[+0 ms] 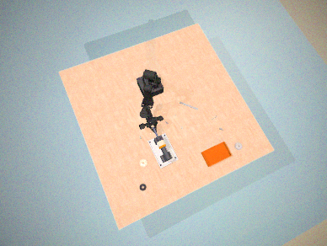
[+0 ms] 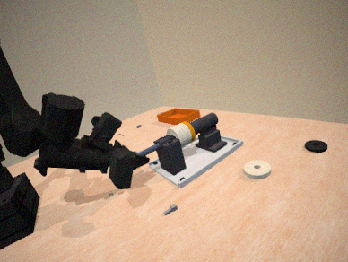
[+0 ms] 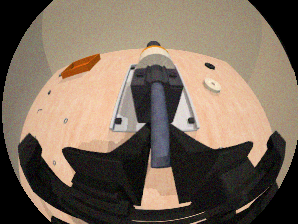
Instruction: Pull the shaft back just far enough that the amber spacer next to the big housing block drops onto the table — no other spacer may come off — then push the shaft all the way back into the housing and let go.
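The shaft lies 7 cm ahead of my gripper tip and 2 cm above it. From my gripper tip the other things lie so: cream washer (18 cm to the right, 15 cm ahead, 6 cm below); black washer (30 cm ahead, 26 cm to the right, 6 cm below); amber spacer (12 cm ahead, 2 cm above, 1 cm to the right).
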